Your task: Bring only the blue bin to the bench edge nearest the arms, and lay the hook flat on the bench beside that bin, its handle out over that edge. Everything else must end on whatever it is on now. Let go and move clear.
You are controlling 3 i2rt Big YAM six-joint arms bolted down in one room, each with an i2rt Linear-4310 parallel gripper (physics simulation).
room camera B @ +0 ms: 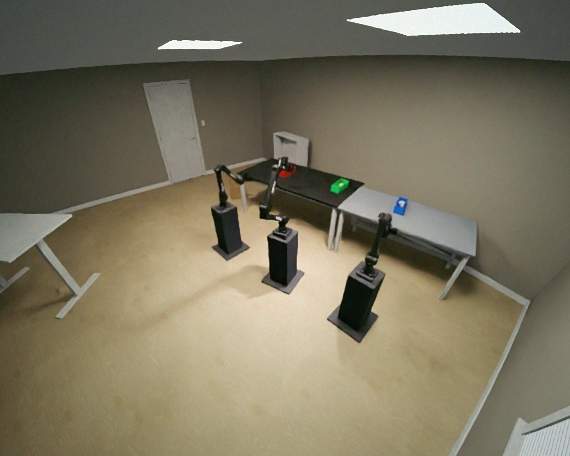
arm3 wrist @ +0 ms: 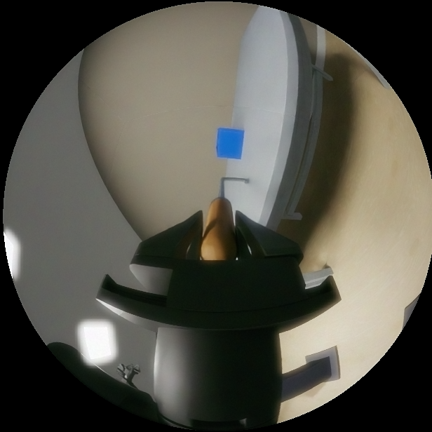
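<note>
The blue bin (arm3 wrist: 230, 143) (room camera B: 399, 212) stands on the grey bench (arm3 wrist: 262, 90) (room camera B: 435, 227); a white thing shows in it in the room view. In the wrist view arm3's gripper (arm3 wrist: 219, 216) is shut on the wooden handle of the hook (arm3 wrist: 218, 232). The hook's thin metal shaft and bent tip point away from the fingers, between them and the bin; its height over the bench is unclear. In the room view the right-hand arm (room camera B: 376, 245) reaches to the bench's near edge; the hook cannot be made out there. The left and middle arms' fingers are too small to judge.
On the black bench (room camera B: 315, 194) stand a green bin (room camera B: 336, 189) with a pale thing inside and a red bin (room camera B: 286, 174), near the raised end of the middle arm (room camera B: 272, 185). The left arm (room camera B: 221, 190) reaches toward that bench. A white cabinet (room camera B: 303, 152) stands behind.
</note>
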